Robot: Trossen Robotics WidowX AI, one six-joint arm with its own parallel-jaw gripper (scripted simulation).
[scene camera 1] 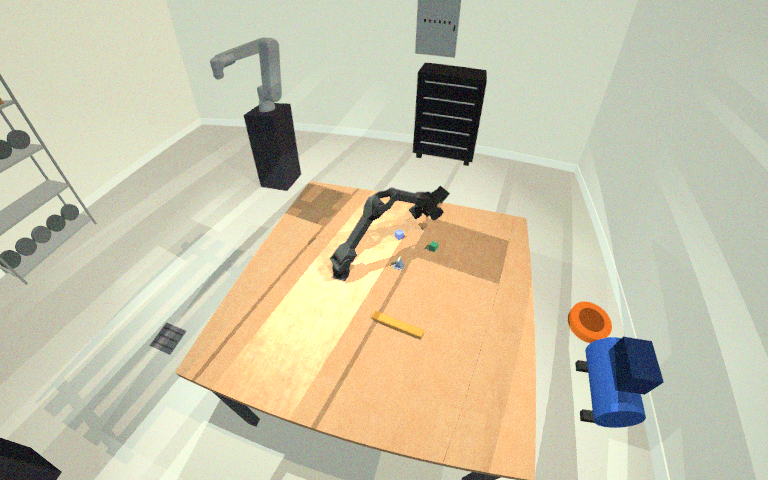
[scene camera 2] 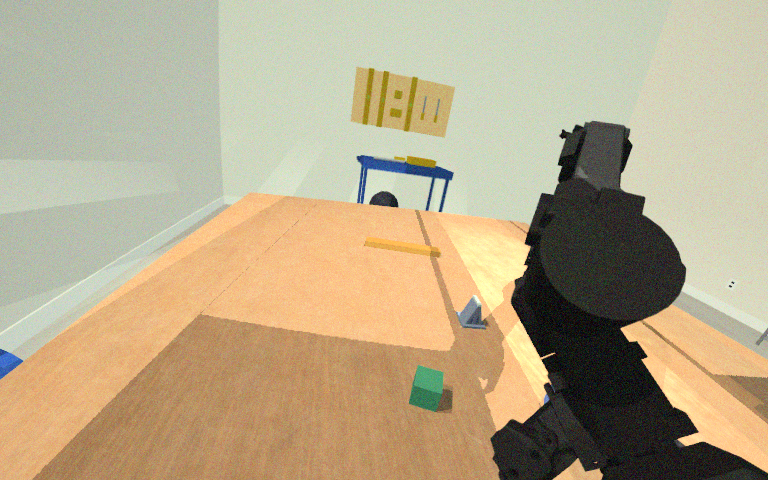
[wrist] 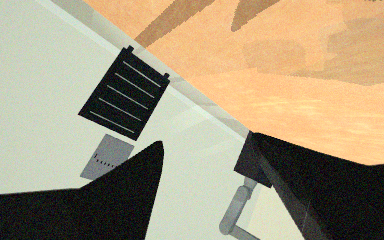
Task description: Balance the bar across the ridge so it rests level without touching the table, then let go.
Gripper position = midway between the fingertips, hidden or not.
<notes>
My gripper (wrist: 207, 142) is open, holding nothing. I also see a yellow bar (scene camera 2: 370, 241) and a green cube (scene camera 2: 427, 388).
The wrist view misses the yellow bar: it is out of frame. The wrist view misses the green cube: it is out of frame.
</notes>
